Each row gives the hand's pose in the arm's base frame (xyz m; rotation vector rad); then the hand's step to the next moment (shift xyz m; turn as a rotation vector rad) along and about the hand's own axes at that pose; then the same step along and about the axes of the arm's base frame.
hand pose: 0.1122 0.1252 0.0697 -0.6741 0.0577 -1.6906
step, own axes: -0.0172 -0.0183 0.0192 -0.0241 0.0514 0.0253
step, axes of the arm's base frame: -0.0061 0.0264 0.0163 0.0590 0.0175 -0.0090
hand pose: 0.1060 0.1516 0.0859 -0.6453 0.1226 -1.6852
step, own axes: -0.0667 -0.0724 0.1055 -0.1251 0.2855 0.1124
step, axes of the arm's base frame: -0.0079 0.1074 0.0961 0.3134 0.0816 -0.0703
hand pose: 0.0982 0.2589 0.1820 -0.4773 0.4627 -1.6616
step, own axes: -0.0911 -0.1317 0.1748 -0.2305 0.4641 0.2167
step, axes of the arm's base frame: 0.0004 0.1025 0.2137 0.5318 0.1584 -0.0874
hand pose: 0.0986 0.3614 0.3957 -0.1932 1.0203 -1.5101
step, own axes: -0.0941 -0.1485 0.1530 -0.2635 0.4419 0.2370
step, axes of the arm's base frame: 0.0148 -0.0104 0.2324 0.5369 0.1745 -0.0461
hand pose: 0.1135 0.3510 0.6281 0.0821 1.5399 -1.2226
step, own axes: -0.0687 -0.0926 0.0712 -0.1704 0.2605 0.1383
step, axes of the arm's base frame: 0.0180 -0.0573 0.1215 0.3214 0.1118 -0.0160
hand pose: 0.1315 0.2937 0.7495 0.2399 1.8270 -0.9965
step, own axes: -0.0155 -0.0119 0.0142 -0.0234 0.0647 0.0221
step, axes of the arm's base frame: 0.0103 -0.0138 0.0169 0.0625 0.0316 -0.0178
